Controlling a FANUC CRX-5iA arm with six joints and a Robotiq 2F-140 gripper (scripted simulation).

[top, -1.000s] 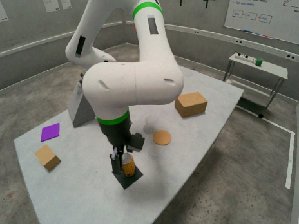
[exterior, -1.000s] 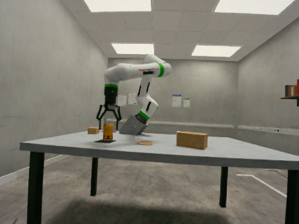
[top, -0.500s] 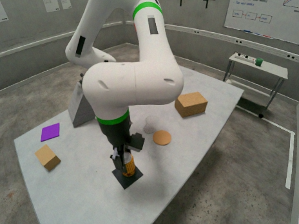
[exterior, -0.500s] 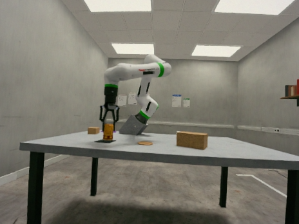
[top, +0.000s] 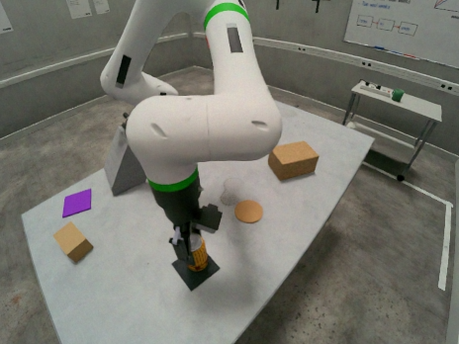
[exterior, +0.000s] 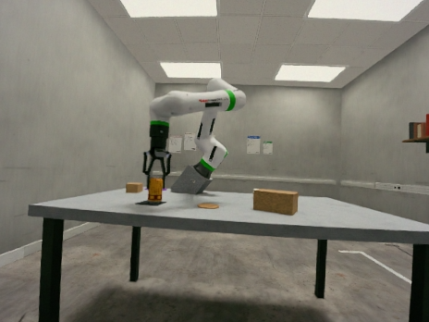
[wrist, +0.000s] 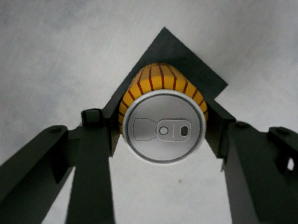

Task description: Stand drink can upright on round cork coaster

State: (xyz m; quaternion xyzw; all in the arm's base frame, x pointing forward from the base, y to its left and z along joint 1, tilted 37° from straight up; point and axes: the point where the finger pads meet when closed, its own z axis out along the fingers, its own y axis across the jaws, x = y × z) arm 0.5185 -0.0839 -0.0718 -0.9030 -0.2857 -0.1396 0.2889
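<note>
My gripper is now 100 mm above the dark square coaster, 10 mm to the left of it and 10 mm short of it. Also, from my hand: small tan cube: 320 mm behind, 300 mm to the right, 70 mm below; then drink can: 30 mm below; then round cork coaster: 260 mm to the left, 100 mm below, 30 mm behind.
</note>
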